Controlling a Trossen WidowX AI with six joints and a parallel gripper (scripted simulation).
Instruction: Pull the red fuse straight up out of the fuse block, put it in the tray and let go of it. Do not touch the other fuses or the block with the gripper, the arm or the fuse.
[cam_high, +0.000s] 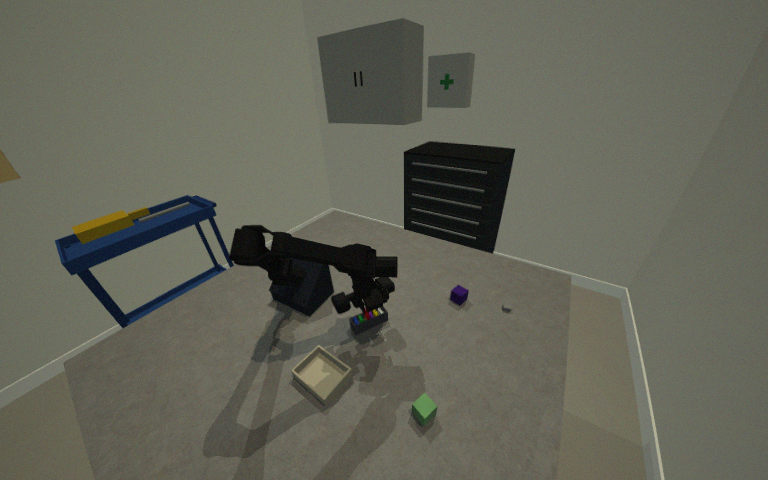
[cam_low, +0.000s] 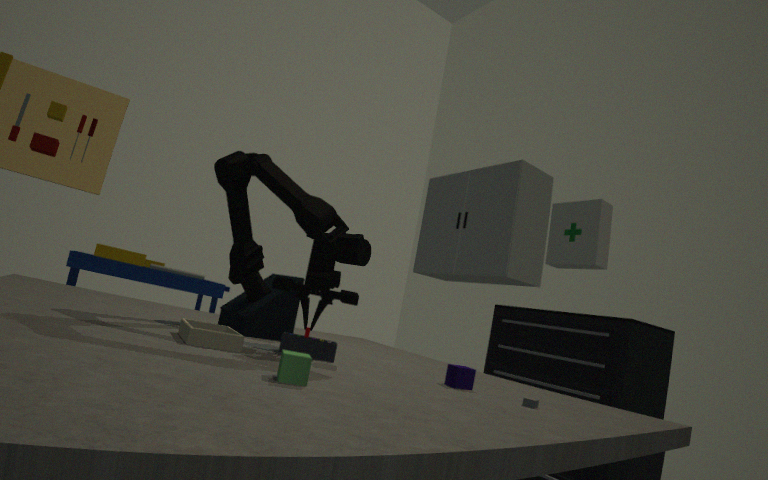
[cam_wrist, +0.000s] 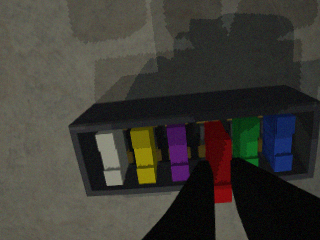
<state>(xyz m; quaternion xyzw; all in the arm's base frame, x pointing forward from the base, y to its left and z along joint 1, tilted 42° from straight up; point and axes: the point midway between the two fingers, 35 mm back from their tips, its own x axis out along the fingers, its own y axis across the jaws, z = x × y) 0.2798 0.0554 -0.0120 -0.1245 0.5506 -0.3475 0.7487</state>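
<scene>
Right now my gripper tip is 20 mm short of the beige tray, 210 mm to the left of it and 50 mm above it. Round my gripper tip: purple cube: 200 mm ahead, 280 mm to the left, 30 mm below; then green cube: 290 mm ahead, 130 mm to the right, 40 mm below; then red fuse: 10 mm below.
</scene>
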